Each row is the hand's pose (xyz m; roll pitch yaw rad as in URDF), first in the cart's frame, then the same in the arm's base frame.
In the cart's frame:
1: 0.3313 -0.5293 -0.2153 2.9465 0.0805 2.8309
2: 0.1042 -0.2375 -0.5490 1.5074 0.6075 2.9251
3: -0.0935 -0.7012 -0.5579 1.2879 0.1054 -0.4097
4: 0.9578 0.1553 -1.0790 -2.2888 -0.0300 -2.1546
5: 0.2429 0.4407 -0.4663 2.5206 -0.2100 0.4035
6: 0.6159 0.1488 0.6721 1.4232 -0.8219 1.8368
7: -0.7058 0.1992 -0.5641 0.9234 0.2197 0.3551
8: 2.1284 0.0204 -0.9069 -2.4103 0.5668 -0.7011
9: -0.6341 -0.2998 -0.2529 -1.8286 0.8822 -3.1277
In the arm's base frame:
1: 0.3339 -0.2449 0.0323 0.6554 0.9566 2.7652
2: -0.0826 0.0208 -0.0311 -1.2011 0.5771 2.2276
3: 0.2995 0.2300 -0.2850 -3.0083 -0.9733 -0.0063
4: -0.3835 0.1614 0.9953 -0.3192 0.7131 0.5314
5: -0.6592 -0.3109 0.1774 -0.1949 -0.9914 -1.7250
6: 0.0079 -1.3465 0.1255 -0.2964 0.3004 -2.0733
7: -0.6904 0.0951 -0.7182 -1.1616 -1.3609 -2.3932
8: 0.0724 -0.2450 2.0176 -0.9319 -0.7593 0.7708
9: -0.1244 -0.0435 -0.8253 1.4644 0.3629 1.9574

